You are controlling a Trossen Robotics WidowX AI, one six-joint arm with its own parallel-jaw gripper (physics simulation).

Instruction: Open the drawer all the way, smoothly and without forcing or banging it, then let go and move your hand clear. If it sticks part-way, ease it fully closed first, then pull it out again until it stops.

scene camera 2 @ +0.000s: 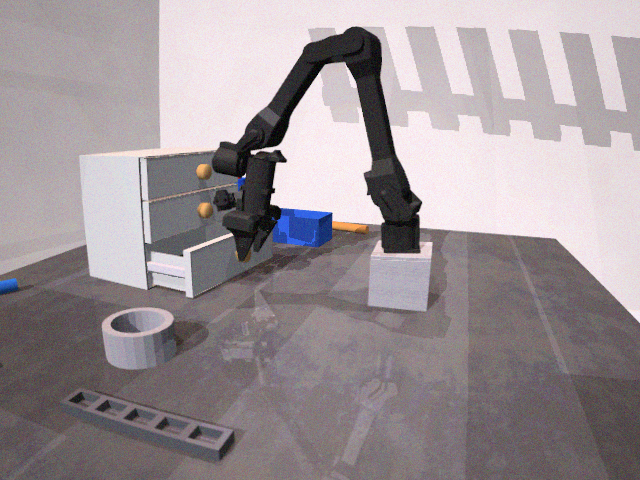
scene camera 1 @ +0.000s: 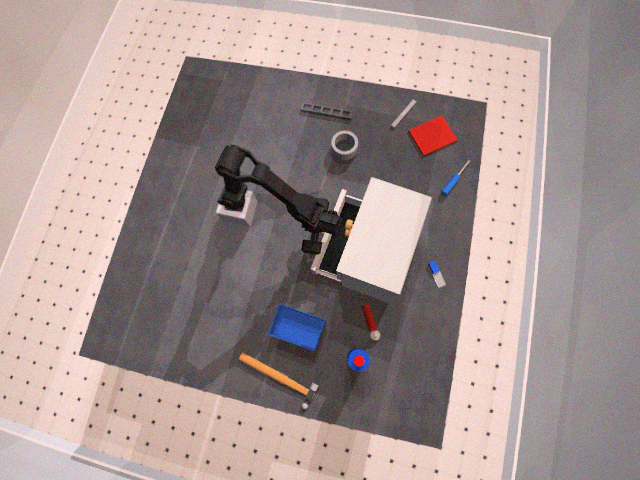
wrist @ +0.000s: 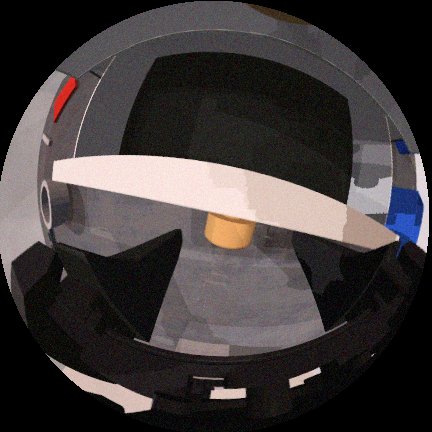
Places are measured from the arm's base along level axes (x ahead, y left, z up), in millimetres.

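Where they show: gripper, between the fingertips: (scene camera 2: 248, 256) (wrist: 239, 235); arm's base, origin of its link: (scene camera 2: 401, 248) (scene camera 1: 234, 202).
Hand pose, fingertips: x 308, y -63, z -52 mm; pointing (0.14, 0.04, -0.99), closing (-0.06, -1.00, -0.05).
Note:
Each offset is from my fingertips to the top centre of the thing. "pt": to the spot under its first point.
The white cabinet @(dx +195, dy -41, dz +213 mm) (scene camera 1: 387, 232) (scene camera 2: 113, 217) has its bottom drawer (scene camera 1: 318, 263) (scene camera 2: 211, 264) (wrist: 200, 182) standing out part of its depth, with a dark inside; how much travel is left cannot be told. The drawer's round orange knob @(pt dx -3, dy +12, dz +5 mm) (scene camera 2: 248, 255) (wrist: 230, 232) is partly hidden by a finger in scene camera 2 and partly under the front panel's top edge in the wrist view. My gripper (scene camera 2: 251, 253) (wrist: 239, 235) points down in front of the drawer front, open, with its fingers on either side of the knob and a gap to each. The arm hides the fingertips in scene camera 1.
Orange knobs (scene camera 2: 204, 171) (scene camera 2: 205, 210) stick out from the two shut upper drawers, above the open one. A grey ring @(dx +51, dy +358, dz +3 mm) (scene camera 1: 344, 145) (scene camera 2: 139, 338) and a blue bin @(dx -37, dy -337, dz +30 mm) (scene camera 1: 297, 327) (scene camera 2: 305, 227) stand to either side. A hammer @(dx -92, dy -511, dz -20 mm) (scene camera 1: 273, 374) lies beyond the bin.

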